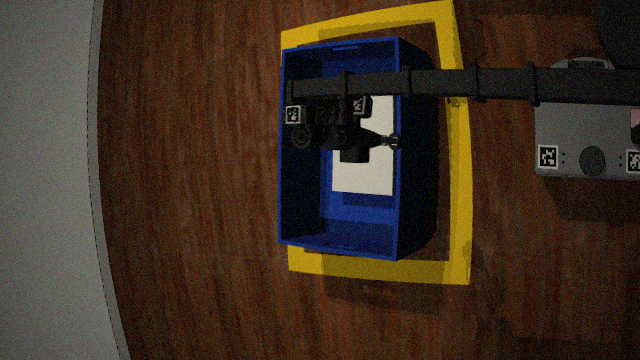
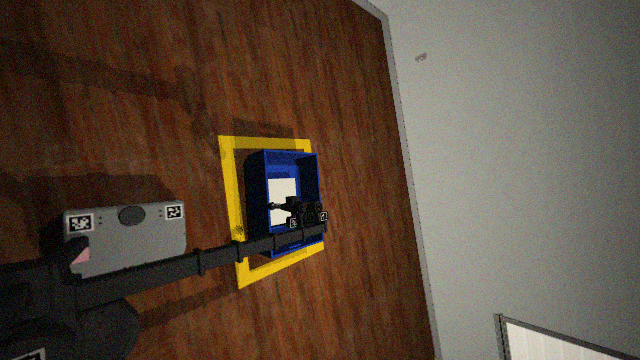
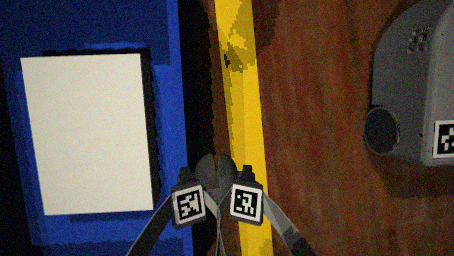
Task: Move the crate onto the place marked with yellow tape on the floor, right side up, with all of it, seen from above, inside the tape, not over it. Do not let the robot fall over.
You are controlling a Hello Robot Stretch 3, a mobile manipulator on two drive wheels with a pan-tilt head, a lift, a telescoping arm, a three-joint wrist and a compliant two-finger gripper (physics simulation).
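Places are measured from the robot's base along level axes (x right, y back, z down), in centimetres.
Pixels of known places: gripper, fingertip midpoint: (image 1: pixel 398 141) (image 2: pixel 270 206); robot's base, origin of the base link: (image 1: pixel 590 159) (image 2: pixel 132 214).
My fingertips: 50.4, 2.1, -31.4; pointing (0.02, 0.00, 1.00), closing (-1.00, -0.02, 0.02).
Note:
For each thing: its top centre in the pictures, then the offset to it from my fingertips, as dx, dy, dz. "pt": a spot on its surface instead.
- blue crate, middle of its top: (image 1: pixel 334 144) (image 2: pixel 296 199) +23.7, -0.8, +9.3
- wood floor with a white sheet, middle of its top: (image 1: pixel 362 143) (image 2: pixel 283 200) +23.7, -0.3, +24.2
- yellow tape, surface spot: (image 1: pixel 461 188) (image 2: pixel 231 185) pt -7.0, -12.5, +31.3
The blue crate (image 1: pixel 301 210) (image 2: pixel 281 158) (image 3: pixel 166 105) stands upright on the wood floor with a white sheet (image 1: pixel 362 176) (image 2: pixel 280 189) (image 3: pixel 88 133) on its bottom. The yellow tape (image 1: pixel 461 188) (image 2: pixel 227 186) (image 3: pixel 243 105) frames it. A strip of bare floor shows between the crate and the tape on the side near the robot. My gripper (image 1: pixel 393 141) (image 2: pixel 271 206) (image 3: pixel 216 171) is shut and empty, with its fingertips at the rim of the crate's near wall. I cannot tell whether they touch it.
My extended arm (image 1: pixel 469 82) (image 2: pixel 215 256) reaches across the tape and over the crate. The robot's grey base (image 1: pixel 581 134) (image 2: pixel 130 236) (image 3: pixel 415 88) stands just outside the tape. A grey wall (image 1: pixel 44 178) (image 2: pixel 486 155) runs beyond the crate's far side.

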